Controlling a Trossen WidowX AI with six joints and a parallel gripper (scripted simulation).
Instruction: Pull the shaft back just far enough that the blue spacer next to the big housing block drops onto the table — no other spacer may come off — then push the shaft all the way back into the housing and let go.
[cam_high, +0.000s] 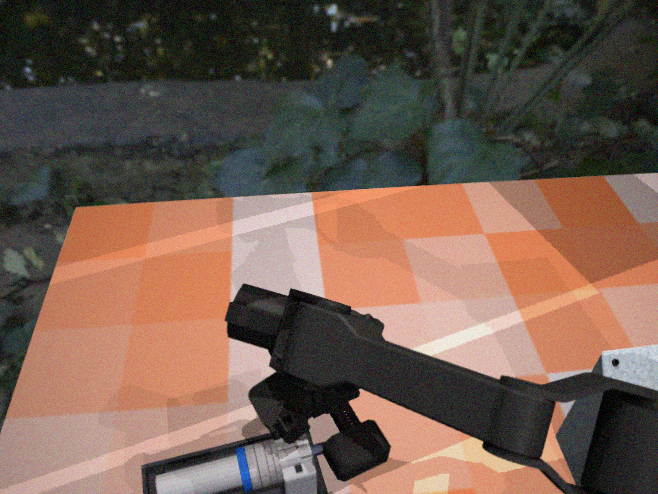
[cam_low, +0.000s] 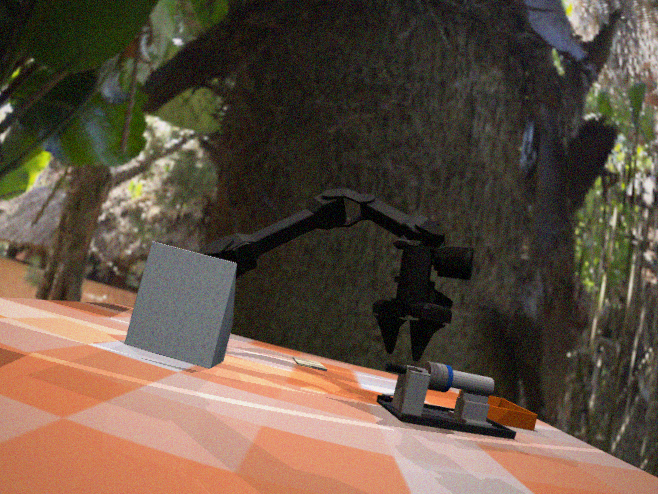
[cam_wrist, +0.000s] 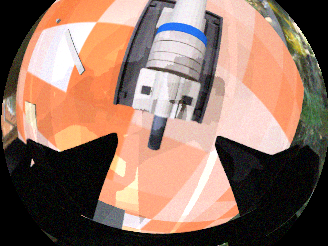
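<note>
Right now the thin dark shaft is 5 cm ahead of my gripper tip, 2 cm to the left of it and 2 cm below it. The rest, counted from my gripper tip: blue spacer: 9 cm ahead, 3 cm to the left, 2 cm below; small flat plate: 41 cm to the left, 19 cm behind, 10 cm below; orange tray: 28 cm ahead, 23 cm to the left, 9 cm below.
</note>
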